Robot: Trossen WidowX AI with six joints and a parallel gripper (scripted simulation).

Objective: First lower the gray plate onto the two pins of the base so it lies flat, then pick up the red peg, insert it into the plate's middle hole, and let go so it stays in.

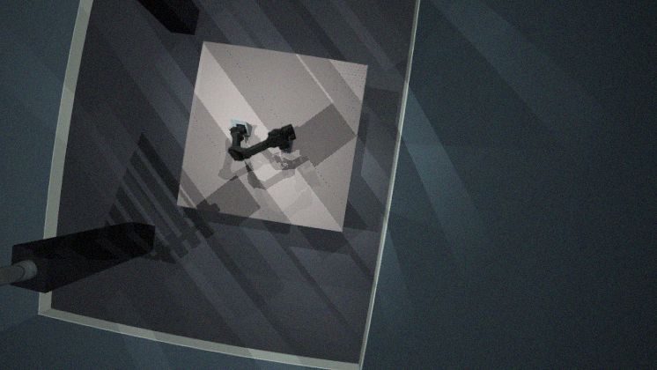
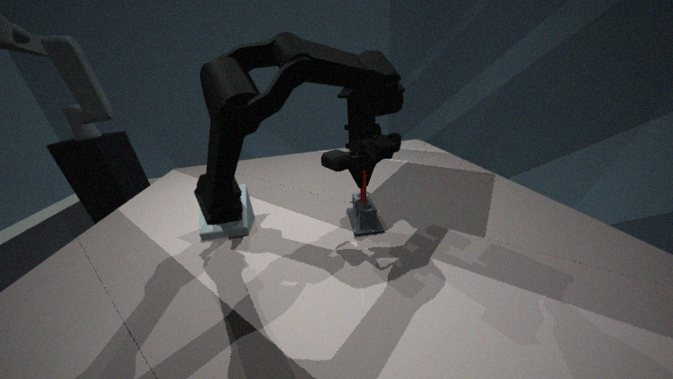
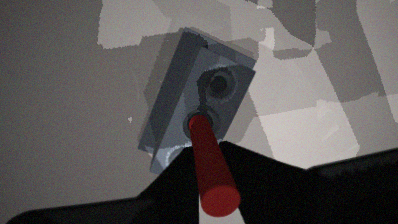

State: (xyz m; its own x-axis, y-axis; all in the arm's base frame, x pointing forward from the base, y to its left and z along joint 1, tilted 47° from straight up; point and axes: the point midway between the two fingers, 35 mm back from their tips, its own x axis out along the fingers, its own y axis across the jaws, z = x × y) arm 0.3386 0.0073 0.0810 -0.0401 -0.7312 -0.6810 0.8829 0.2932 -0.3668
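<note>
My gripper tip is right at the red peg. From my gripper tip the other things lie so: gray plate 50 mm below; flat base 90 mm below.
</note>
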